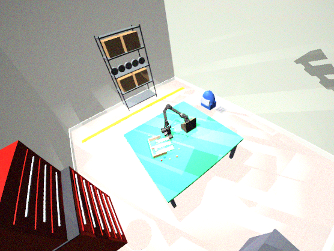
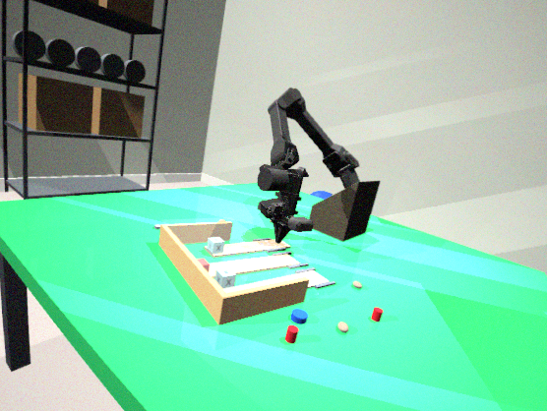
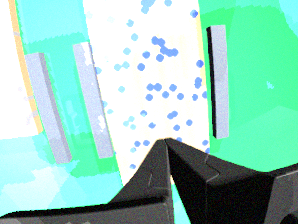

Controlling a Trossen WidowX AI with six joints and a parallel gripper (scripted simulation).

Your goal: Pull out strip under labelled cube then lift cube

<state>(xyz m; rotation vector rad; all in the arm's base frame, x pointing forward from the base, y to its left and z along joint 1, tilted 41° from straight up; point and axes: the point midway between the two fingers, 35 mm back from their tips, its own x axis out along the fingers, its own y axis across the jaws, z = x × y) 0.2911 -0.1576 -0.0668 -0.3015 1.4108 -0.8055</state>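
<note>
Now: the blue-dotted strip 90 mm ahead of my gripper tip and 30 mm to the right of it. Also, from my gripper tip: blue disc 260 mm ahead, 220 mm to the left.
</note>
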